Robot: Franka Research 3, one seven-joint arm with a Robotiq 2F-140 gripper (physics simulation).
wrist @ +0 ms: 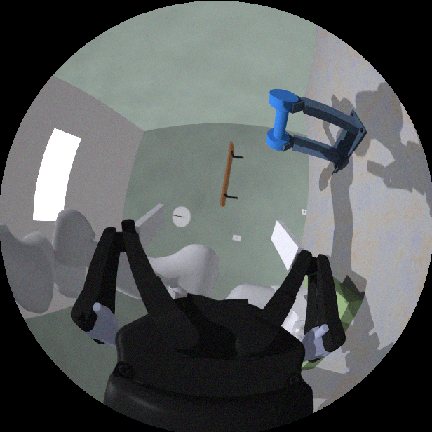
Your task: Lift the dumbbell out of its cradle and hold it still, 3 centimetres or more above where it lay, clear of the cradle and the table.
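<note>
A blue dumbbell (281, 121) with a thin bar and two round ends rests across the two arms of a dark blue cradle (327, 114) in the upper right of the wrist view. The cradle's base plate is on the table (400, 240). My gripper (219, 222) is wide open and empty, with its two pale pads far apart. The dumbbell is beyond the fingertips and off to the right, apart from both fingers.
A green object (345, 302) lies on the table behind the right finger, partly hidden by it. Pale grey rounded arm links (195, 270) show behind the gripper. An orange-brown shelf (227, 175) and a round clock (181, 217) are on the far green wall.
</note>
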